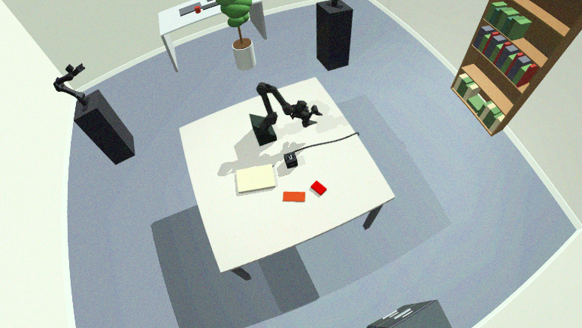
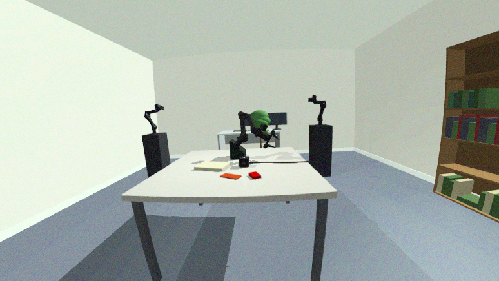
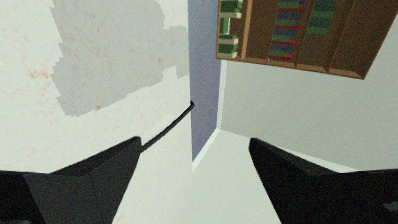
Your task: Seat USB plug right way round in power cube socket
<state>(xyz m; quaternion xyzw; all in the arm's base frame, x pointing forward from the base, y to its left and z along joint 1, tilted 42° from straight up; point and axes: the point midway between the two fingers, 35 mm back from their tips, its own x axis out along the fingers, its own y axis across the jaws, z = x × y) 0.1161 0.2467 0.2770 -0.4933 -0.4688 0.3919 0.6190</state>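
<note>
My gripper tip is now 160 mm short of the silver USB plug, 310 mm to the left of it and 60 mm above it. Round my gripper tip: red block: 430 mm ahead, 220 mm to the right, 140 mm below; orange block: 410 mm ahead, 400 mm to the right, 150 mm below; pale notepad: 180 mm ahead, 590 mm to the right, 140 mm below.
</note>
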